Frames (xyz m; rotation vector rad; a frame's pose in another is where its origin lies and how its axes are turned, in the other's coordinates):
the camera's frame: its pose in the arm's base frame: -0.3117 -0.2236 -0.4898 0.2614 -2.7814 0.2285
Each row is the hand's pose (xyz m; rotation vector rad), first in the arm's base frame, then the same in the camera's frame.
Working: the arm's base frame: its pose in the camera's frame: -0.1542 0.0906 -0.5959 -0.2614 2.7814 -0.2285

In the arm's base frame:
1: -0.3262 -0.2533 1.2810 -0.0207 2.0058 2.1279
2: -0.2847 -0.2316 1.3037 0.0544 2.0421 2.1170
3: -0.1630 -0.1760 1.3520 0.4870 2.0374 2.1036
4: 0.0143 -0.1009 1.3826 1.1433 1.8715 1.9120
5: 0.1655 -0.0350 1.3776 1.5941 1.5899 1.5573
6: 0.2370 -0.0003 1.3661 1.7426 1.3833 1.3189
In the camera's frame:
1: 0.6278 -0.2493 -1.6372 -1.7477 -0.6701 -0.1335
2: 0.5939 -0.2397 -1.6755 -1.7385 -0.6451 -0.0722
3: 0.4893 -0.2170 -1.7692 -1.7864 -0.5870 0.2585
4: 0.3241 -0.1847 -1.8676 -1.7882 -0.5990 0.8157
5: 0.1723 -0.1514 -1.9230 -1.6714 -0.7439 1.3314
6: 0.0968 -0.1311 -1.9413 -1.5611 -0.8972 1.6010

